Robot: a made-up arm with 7 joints. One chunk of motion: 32 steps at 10 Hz.
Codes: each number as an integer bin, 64 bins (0 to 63) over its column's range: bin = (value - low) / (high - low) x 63, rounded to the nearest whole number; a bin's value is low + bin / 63 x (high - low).
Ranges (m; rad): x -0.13..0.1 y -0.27..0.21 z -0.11..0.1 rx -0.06..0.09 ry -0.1..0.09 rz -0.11..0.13
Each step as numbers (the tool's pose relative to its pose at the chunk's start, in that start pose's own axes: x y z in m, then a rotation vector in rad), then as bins.
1 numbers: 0.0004 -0.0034 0.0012 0.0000 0.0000 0.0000
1 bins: 36 35 33 25 33 29
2 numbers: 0.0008 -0.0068 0.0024 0.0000 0.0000 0.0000
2 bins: 36 35 34 25 33 29
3 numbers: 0.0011 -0.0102 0.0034 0.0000 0.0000 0.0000
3 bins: 36 34 34 25 33 29
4 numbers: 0.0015 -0.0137 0.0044 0.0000 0.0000 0.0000
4 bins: 36 34 34 25 33 29
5 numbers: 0.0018 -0.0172 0.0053 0.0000 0.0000 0.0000
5 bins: 36 33 35 25 33 29
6 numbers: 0.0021 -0.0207 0.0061 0.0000 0.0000 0.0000
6 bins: 36 33 35 25 33 29
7 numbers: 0.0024 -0.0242 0.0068 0.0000 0.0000 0.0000
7 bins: 36 32 35 25 33 29
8 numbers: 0.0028 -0.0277 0.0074 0.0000 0.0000 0.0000
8 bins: 36 32 35 25 33 29
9 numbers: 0.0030 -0.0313 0.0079 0.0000 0.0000 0.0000
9 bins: 36 31 35 25 33 29
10 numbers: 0.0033 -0.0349 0.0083 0.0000 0.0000 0.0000
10 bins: 37 31 35 25 33 29
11 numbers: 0.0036 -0.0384 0.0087 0.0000 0.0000 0.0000
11 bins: 37 30 36 25 33 29
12 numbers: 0.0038 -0.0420 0.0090 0.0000 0.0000 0.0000
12 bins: 37 30 36 25 33 29
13 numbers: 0.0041 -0.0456 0.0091 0.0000 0.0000 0.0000
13 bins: 37 29 36 25 33 29
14 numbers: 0.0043 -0.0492 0.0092 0.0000 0.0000 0.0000
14 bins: 37 29 36 25 33 29
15 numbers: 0.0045 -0.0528 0.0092 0.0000 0.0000 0.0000
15 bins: 37 29 36 25 33 29
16 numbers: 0.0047 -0.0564 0.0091 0.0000 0.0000 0.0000
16 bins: 37 28 36 25 33 29
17 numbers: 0.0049 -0.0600 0.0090 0.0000 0.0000 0.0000
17 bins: 37 28 36 25 33 29
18 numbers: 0.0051 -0.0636 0.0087 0.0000 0.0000 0.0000
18 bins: 37 27 36 25 33 29
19 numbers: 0.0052 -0.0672 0.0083 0.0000 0.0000 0.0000
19 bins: 37 27 35 25 33 29
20 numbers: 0.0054 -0.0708 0.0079 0.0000 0.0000 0.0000
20 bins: 37 26 35 25 33 29
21 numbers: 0.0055 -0.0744 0.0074 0.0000 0.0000 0.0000
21 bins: 37 26 35 25 33 29
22 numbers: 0.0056 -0.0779 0.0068 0.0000 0.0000 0.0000
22 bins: 37 25 35 25 33 29
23 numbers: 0.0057 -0.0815 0.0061 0.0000 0.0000 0.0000
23 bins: 37 25 35 25 33 29
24 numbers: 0.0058 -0.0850 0.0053 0.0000 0.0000 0.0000
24 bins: 37 24 35 25 33 29
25 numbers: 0.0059 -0.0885 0.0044 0.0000 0.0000 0.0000
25 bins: 37 24 34 25 33 29
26 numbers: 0.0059 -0.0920 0.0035 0.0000 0.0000 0.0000
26 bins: 37 23 34 25 33 29
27 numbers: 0.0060 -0.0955 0.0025 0.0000 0.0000 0.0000
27 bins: 37 23 34 25 33 29
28 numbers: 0.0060 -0.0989 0.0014 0.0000 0.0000 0.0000
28 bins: 37 22 33 25 33 29
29 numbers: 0.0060 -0.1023 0.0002 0.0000 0.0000 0.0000
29 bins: 37 22 33 25 33 29
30 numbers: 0.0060 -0.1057 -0.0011 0.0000 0.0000 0.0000
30 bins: 37 22 33 25 33 29
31 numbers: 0.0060 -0.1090 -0.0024 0.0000 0.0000 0.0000
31 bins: 37 21 32 25 33 29
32 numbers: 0.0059 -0.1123 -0.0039 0.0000 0.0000 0.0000
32 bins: 37 21 32 25 33 29
